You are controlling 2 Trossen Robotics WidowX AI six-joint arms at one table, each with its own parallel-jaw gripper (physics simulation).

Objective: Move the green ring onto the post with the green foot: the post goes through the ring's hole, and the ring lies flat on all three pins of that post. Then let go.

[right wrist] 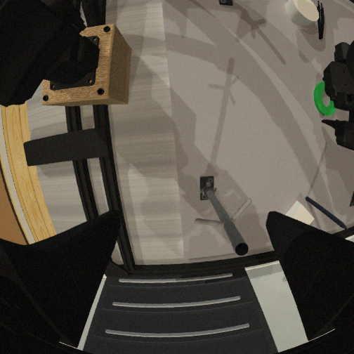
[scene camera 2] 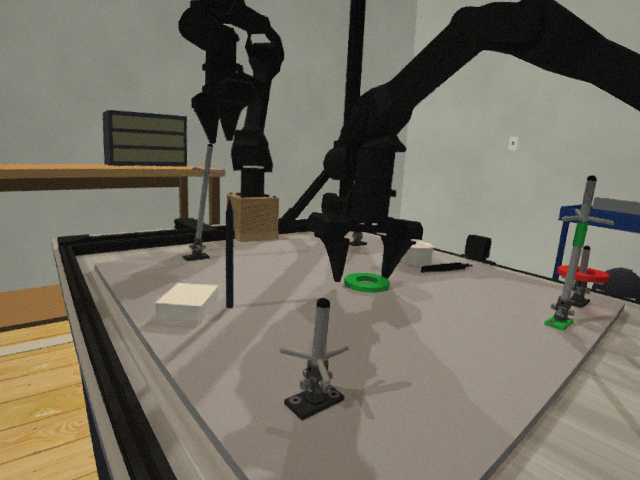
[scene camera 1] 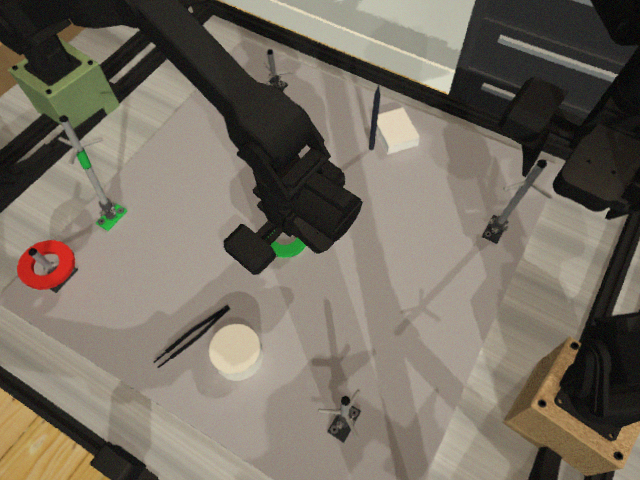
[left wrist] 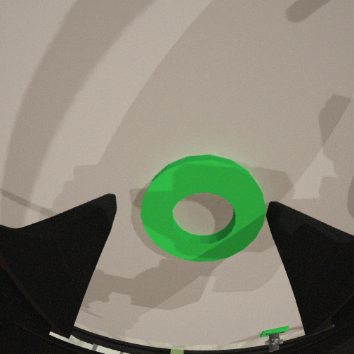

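Note:
The green ring lies flat on the mat, partly hidden by the left gripper in scene camera 1. My left gripper is open and low around it. In the left wrist view the ring is close to the fingertip at the picture's right, with a gap to the other fingertip. The post with the green foot stands with a green band and pins high on it. My right gripper is open and empty, high over a plain post.
A red ring is on a short post near the green-footed one. Other plain posts stand around. A white block, a dark upright rod, a white cylinder and black tweezers are on the mat.

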